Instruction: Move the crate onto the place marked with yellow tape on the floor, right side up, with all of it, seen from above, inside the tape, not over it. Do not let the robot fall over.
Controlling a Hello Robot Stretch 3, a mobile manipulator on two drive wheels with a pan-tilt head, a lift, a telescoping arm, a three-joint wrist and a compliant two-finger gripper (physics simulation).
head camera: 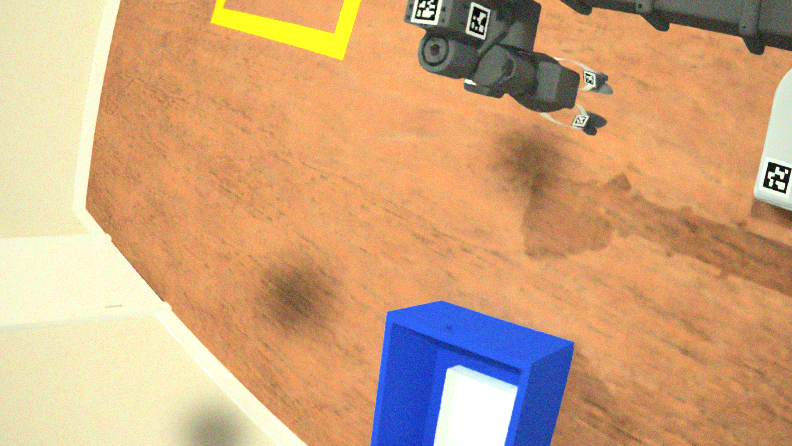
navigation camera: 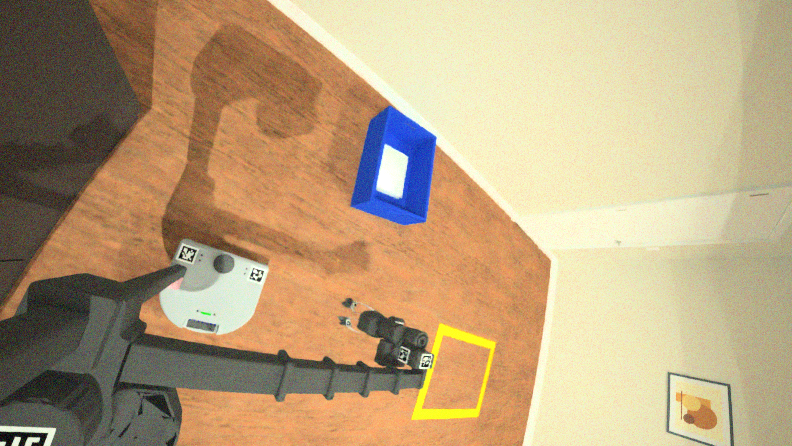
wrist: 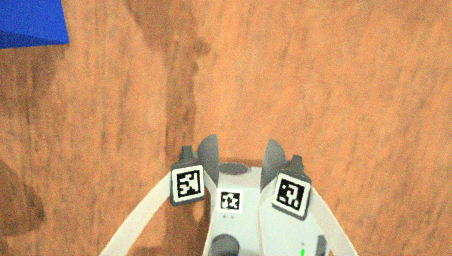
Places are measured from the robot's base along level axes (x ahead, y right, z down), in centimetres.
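Pixels of known places: gripper, fingertip midpoint: (head camera: pixel 601 105) (navigation camera: pixel 343 310); robot's base at its link origin: (navigation camera: pixel 223 262).
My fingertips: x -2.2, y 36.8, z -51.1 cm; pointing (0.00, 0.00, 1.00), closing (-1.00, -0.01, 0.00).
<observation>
Ahead of a thing's pixels: the offset from my fingertips to its top centre.
The blue crate {dx +83.2, dy +29.6, dz +29.1 cm} (head camera: pixel 482 330) (navigation camera: pixel 368 166) (wrist: pixel 30 19) stands on the floor near the wall's skirting, its open side up, with a white block {dx +83.2, dy +29.6, dz +44.0 cm} (head camera: pixel 479 409) (navigation camera: pixel 392 171) inside. Its near part is cut off in the head view, and one corner shows at the top left of the wrist view. The yellow tape rectangle (head camera: pixel 277 31) (navigation camera: pixel 485 382) lies on the floor, apart from the crate. My gripper (head camera: pixel 600 106) (navigation camera: pixel 345 311) (wrist: pixel 241 155) is open and empty on the extended arm. It is apart from the crate and points back toward the base's side.
My arm (navigation camera: pixel 221 368) reaches out toward the tape, and its end overlaps the tape's near edge in the navigation view. My base (head camera: pixel 781 144) (navigation camera: pixel 216 304) stands on the wood floor. A dark cabinet (navigation camera: pixel 55 110) is at the upper left. White skirting (navigation camera: pixel 476 180) runs behind the crate.
</observation>
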